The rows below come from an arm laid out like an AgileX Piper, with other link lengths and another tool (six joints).
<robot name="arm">
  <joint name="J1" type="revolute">
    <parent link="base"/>
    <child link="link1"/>
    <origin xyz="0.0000 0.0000 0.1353" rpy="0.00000 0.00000 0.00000"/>
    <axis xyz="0 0 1"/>
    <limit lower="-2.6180" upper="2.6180"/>
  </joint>
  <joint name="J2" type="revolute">
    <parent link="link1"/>
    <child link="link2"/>
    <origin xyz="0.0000 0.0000 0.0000" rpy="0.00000 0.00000 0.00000"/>
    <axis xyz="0 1 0"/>
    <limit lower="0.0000" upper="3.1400"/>
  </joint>
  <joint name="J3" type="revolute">
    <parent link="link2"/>
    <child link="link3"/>
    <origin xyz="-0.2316 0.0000 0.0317" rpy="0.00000 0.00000 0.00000"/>
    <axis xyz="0 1 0"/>
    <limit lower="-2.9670" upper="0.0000"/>
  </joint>
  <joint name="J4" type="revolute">
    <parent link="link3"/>
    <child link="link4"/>
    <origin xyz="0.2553 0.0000 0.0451" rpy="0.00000 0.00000 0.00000"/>
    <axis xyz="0.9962 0 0.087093"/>
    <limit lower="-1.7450" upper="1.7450"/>
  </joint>
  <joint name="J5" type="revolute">
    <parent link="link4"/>
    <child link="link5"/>
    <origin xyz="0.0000 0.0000 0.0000" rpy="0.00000 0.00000 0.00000"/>
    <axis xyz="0 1 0"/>
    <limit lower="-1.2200" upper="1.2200"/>
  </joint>
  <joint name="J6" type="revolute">
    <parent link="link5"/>
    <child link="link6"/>
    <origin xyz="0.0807 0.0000 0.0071" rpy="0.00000 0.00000 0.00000"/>
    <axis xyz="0.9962 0 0.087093"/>
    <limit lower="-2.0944" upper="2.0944"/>
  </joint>
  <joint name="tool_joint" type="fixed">
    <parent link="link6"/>
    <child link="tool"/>
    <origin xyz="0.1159 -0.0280 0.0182" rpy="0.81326 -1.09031 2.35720"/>
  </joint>
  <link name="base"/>
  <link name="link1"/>
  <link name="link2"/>
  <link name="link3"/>
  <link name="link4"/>
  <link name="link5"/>
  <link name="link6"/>
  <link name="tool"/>
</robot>
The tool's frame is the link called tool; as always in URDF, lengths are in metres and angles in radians.
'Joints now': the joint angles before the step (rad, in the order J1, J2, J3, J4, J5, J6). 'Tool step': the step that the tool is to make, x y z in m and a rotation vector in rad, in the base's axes. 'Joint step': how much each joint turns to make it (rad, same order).
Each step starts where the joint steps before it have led.
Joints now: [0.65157, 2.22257, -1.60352, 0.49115, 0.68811, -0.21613]
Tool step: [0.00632, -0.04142, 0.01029, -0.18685, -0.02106, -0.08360]
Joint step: [-0.00183, -0.05024, 0.00162, -0.31333, 0.08835, 0.28339]
